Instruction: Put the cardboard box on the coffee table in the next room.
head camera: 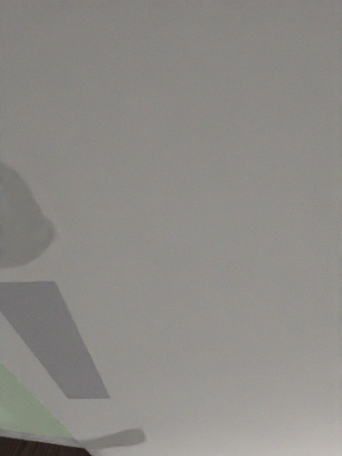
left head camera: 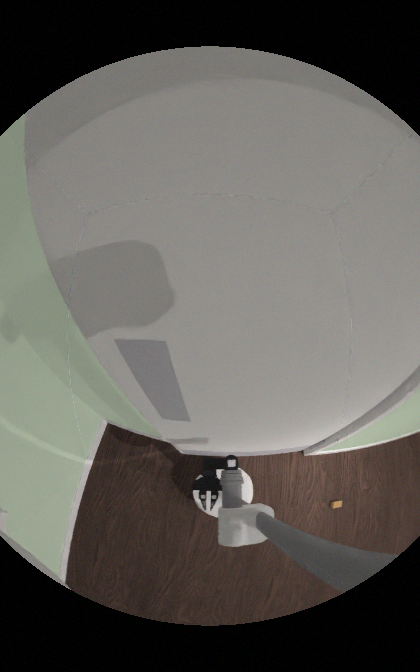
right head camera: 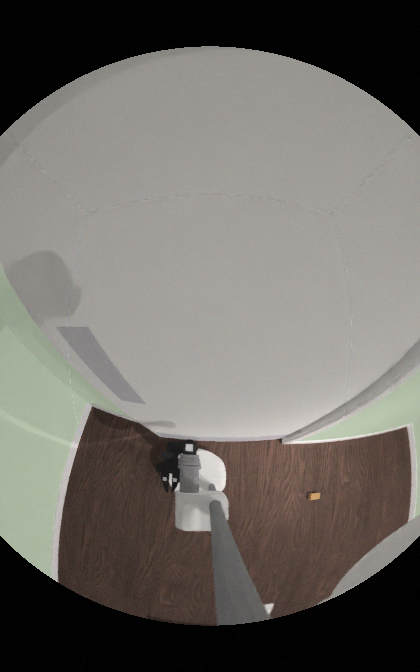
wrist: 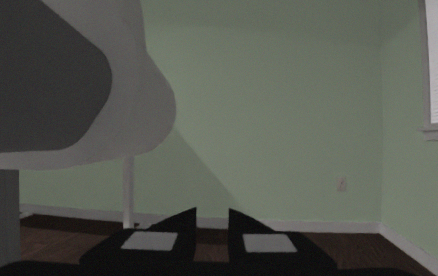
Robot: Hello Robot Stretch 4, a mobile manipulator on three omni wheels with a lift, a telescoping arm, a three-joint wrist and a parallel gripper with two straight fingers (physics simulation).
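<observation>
A small orange-tan block (left head camera: 336, 504) (right head camera: 314, 496) lies on the dark wood floor, to the right of my base in both side head views. It is too small to tell whether it is the cardboard box. My gripper (left head camera: 208, 507) (right head camera: 170, 488) (wrist: 212, 227) is partly open, with a narrow gap between its fingers and nothing in it. It is close beside my base, well away from the block. The coffee table does not show in these views.
A large plain grey panel (head camera: 210, 200) (left head camera: 250, 300) (right head camera: 225, 300) stands very close in front. Green walls (left head camera: 30, 380) (right head camera: 30, 395) (wrist: 280, 110) rise at the sides. In the wrist view, a white leg (wrist: 128, 192) stands at the left, and a window frame (wrist: 425, 65) is at the right.
</observation>
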